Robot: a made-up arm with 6 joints.
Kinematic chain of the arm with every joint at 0, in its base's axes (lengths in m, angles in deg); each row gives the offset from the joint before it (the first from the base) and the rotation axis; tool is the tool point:
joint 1: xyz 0 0 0.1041 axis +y
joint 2: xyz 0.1 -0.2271 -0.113 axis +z
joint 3: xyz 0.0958 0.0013 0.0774 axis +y
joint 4: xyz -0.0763 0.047 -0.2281 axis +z
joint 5: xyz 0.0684 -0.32 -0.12 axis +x
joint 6: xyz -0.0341 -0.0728 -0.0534 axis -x
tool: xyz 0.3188 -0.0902 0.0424
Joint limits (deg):
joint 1: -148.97..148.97
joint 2: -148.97..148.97
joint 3: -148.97..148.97
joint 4: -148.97..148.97
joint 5: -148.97..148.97
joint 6: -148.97..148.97
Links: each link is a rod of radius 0.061 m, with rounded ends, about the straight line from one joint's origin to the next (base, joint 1, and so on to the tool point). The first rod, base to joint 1, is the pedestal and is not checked.
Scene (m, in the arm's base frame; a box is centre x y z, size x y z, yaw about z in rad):
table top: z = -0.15
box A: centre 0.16 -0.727 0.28 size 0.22 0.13 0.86 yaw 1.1
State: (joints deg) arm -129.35 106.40 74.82 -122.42 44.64 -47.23
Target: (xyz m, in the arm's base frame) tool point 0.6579 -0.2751 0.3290
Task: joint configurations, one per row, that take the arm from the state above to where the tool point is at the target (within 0.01 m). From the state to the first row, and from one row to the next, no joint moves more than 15 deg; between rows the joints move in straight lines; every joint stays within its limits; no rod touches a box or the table.
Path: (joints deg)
1: -130.79 117.04 73.17 -108.09 44.03 -44.64
2: -132.22 127.68 71.51 -93.75 43.42 -42.04
3: -133.66 138.33 69.86 -79.42 42.81 -39.45
4: -135.10 148.97 68.21 -65.09 42.20 -36.85
5: -122.45 148.33 56.77 -72.97 51.07 -49.19
6: -109.80 147.68 45.34 -80.86 59.95 -61.53
7: -97.14 147.04 33.90 -88.75 68.82 -73.87
8: -84.49 146.39 22.47 -96.63 77.70 -86.21
9: -71.84 145.75 11.03 -104.52 86.57 -98.54
10: -67.23 139.49 13.22 -98.01 85.89 -88.39
11: -62.62 133.23 15.41 -91.49 85.21 -78.25
12: -58.01 126.97 17.59 -84.98 84.52 -68.10

